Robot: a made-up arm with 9 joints. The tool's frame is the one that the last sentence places. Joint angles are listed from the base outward.
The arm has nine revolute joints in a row. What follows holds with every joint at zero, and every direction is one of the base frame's. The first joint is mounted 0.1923 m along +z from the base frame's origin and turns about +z. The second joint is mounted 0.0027 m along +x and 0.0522 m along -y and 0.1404 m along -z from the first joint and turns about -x. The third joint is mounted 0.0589 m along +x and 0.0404 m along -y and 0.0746 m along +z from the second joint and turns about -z. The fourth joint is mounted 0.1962 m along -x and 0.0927 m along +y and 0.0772 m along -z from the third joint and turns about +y. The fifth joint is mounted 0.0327 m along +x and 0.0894 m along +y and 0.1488 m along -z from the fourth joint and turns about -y. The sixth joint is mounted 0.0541 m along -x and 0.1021 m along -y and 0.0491 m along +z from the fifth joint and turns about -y. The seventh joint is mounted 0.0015 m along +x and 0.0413 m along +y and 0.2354 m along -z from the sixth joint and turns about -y. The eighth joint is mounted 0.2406 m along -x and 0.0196 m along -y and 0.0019 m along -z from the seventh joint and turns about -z. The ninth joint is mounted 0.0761 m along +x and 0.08 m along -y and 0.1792 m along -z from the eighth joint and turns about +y. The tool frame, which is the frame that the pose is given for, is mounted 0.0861 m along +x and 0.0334 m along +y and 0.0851 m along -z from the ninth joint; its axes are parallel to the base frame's.
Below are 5 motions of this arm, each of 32 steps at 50 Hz.
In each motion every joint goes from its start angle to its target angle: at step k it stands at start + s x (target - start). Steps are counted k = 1, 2, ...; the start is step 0. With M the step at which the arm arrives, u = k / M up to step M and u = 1 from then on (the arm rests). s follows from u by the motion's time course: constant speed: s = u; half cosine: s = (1 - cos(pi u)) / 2; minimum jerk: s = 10 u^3 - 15 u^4 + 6 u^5.
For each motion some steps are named. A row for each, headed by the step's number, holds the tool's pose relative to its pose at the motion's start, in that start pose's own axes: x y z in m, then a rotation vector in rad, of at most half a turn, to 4 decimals.
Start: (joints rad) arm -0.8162 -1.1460 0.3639 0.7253 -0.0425 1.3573 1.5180 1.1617 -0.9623
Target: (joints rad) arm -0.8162 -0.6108 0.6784 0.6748 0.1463 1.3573 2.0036 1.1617 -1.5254
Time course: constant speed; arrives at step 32
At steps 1, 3, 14, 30, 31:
1: -0.0008 0.0026 -0.0099 0.0300 -0.0292 -0.0112
3: -0.0024 0.0085 -0.0293 0.0898 -0.0868 -0.0361
14: -0.0135 0.0546 -0.1233 0.4086 -0.3777 -0.2300
30: -0.0375 0.1532 -0.2165 0.8088 -0.6956 -0.6831
31: -0.0393 0.1603 -0.2205 0.8299 -0.7101 -0.7179

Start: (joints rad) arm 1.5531 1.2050 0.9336 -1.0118 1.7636 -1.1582 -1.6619 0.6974 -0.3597
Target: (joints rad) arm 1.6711 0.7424 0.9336 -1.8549 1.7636 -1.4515 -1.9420 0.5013 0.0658
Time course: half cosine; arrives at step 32
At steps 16, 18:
16: 0.0004 0.0650 0.0877 0.1582 0.3371 0.0846
18: 0.0015 0.0730 0.1068 0.1878 0.4014 0.1035

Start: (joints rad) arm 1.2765 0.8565 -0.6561 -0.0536 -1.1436 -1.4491 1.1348 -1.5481 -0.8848
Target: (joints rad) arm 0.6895 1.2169 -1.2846 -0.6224 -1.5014 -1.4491 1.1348 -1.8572 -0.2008
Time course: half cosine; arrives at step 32
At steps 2, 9, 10, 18, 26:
2: -0.0007 0.0025 0.0005 0.0047 0.0090 -0.0006
9: -0.0130 0.0510 0.0150 0.0975 0.1700 -0.0021
10: -0.0159 0.0628 0.0199 0.1207 0.2063 0.0001
18: -0.0436 0.1817 0.1007 0.3727 0.5376 0.0813
26: -0.0681 0.2716 0.2210 0.6089 0.7835 0.2517

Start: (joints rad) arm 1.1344 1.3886 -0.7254 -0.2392 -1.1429 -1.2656 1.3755 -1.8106 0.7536
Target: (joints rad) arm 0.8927 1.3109 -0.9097 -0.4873 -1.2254 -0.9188 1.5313 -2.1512 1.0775
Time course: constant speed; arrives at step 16
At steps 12, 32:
12: 0.0206 -0.1043 -0.1341 -0.6004 0.2996 -0.0541
32: 0.0287 -0.1570 -0.1553 -0.7935 0.3968 -0.1233

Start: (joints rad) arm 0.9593 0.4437 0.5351 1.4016 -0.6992 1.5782 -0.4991 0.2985 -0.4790
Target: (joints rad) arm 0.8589 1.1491 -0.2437 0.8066 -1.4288 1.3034 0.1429 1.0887 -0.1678
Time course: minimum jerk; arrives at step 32
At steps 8, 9, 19, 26, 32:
8: 0.0286 -0.0704 -0.0242 -0.1093 -0.0512 -0.0573
9: 0.0383 -0.0954 -0.0299 -0.1459 -0.0691 -0.0780
19: 0.1438 -0.4734 0.0490 -0.6223 -0.3591 -0.4174
26: 0.1519 -0.6320 0.1991 -0.8168 -0.5295 -0.5910
32: 0.1497 -0.6541 0.2310 -0.8468 -0.5603 -0.6192

